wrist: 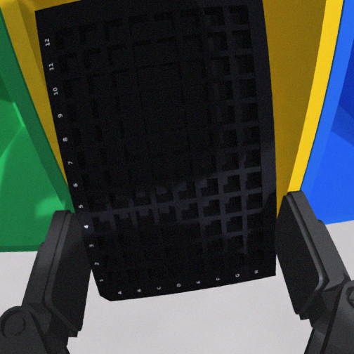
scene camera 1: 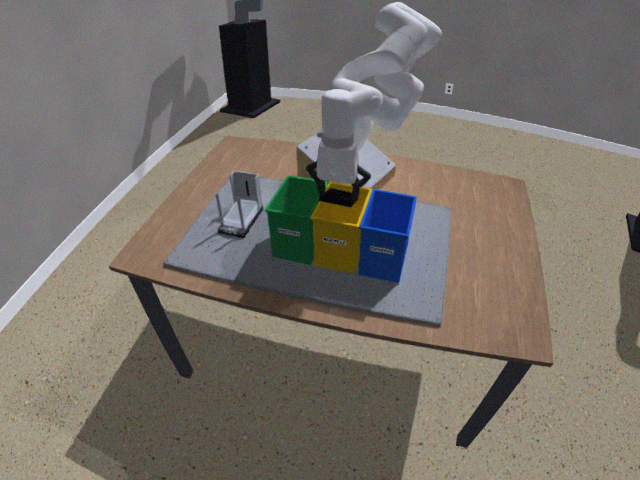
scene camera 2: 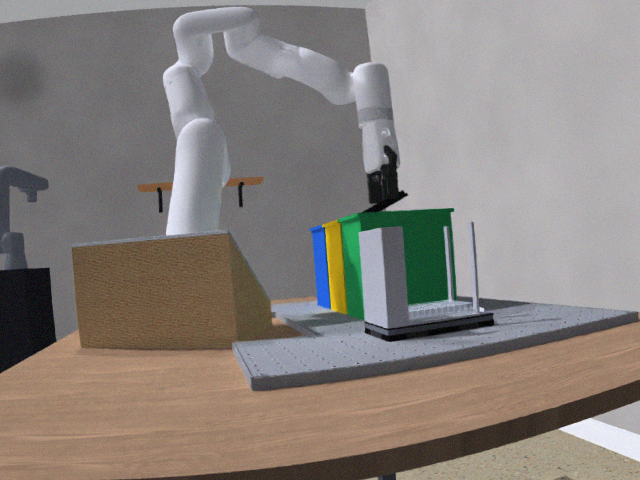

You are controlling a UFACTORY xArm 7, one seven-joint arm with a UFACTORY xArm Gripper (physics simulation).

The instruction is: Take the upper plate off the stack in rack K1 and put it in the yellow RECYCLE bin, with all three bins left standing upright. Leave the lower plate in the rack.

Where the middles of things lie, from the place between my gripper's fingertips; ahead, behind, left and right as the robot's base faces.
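With the yellow recycle bin (scene camera 1: 336, 235), my hand is 3 cm past it and 13 cm above it. Counting from my hand, I find the green bin (scene camera 2: 423, 230) 13 cm to the right and 13 cm below, while the black plate (wrist: 164, 123) is 1 cm to the right, 2 cm behind and 2 cm below. The blue bin (scene camera 1: 385, 227) is 13 cm to the left of my hand, 5 cm behind it and 13 cm below it.
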